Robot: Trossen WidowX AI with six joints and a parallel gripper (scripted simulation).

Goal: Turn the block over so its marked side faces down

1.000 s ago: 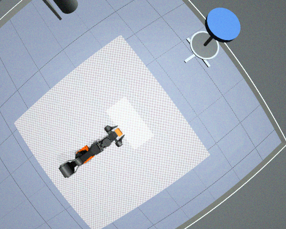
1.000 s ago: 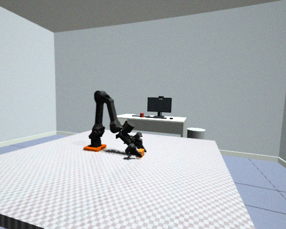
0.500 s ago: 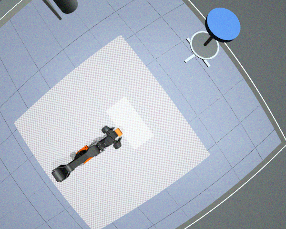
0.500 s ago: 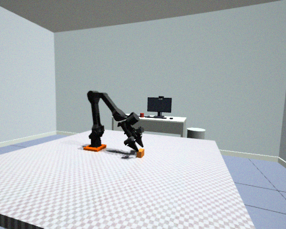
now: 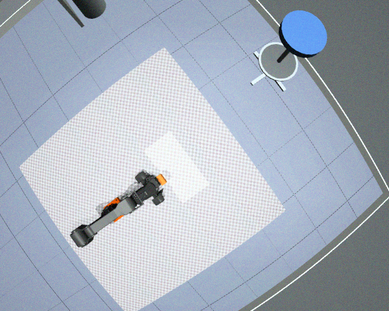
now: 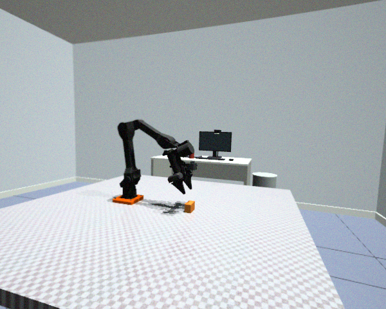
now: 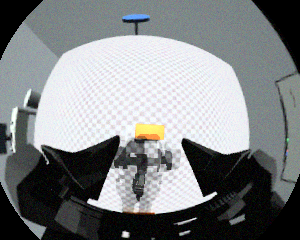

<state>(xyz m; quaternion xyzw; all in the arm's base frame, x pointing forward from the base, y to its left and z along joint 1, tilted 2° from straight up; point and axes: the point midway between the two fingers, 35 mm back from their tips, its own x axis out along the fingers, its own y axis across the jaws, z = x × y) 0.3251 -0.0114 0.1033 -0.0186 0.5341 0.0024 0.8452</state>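
Right now my gripper tip is 70 mm above the orange block.
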